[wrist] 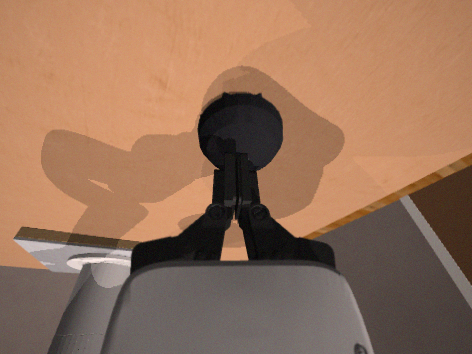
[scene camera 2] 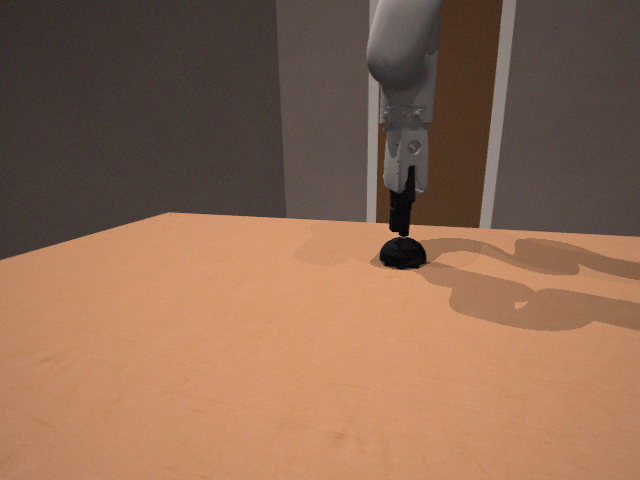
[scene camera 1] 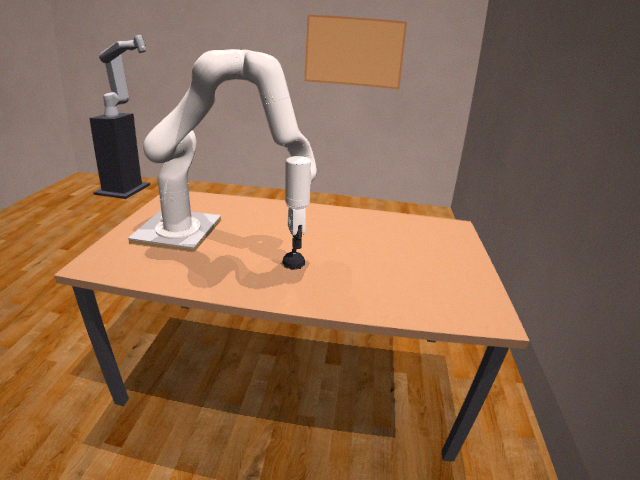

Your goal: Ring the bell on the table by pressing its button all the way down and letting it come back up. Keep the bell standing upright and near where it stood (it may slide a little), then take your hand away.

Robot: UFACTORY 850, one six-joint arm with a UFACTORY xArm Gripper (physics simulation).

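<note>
The black dome bell (scene camera 1: 293,261) (scene camera 2: 402,254) (wrist: 255,125) stands upright on the table (scene camera 1: 403,268) (scene camera 2: 258,361) (wrist: 100,60). My gripper (scene camera 1: 296,246) (scene camera 2: 399,230) (wrist: 234,165) is shut and empty and points down over the bell. Its fingertips are at the bell's small black button (scene camera 2: 404,234) and appear to touch it. The button sits low, close above the dome, with a thin light bit of stem showing under it in scene camera 2. The fingertips hide the button in the wrist view. I cannot tell whether it is fully down.
The arm's base plate (scene camera 1: 205,227) (wrist: 45,255) is at the table's back left in scene camera 1. A second, grey arm (scene camera 1: 117,77) stands on a dark pedestal (scene camera 1: 116,155) on the floor behind the table. A board (scene camera 1: 355,51) hangs on the back wall.
</note>
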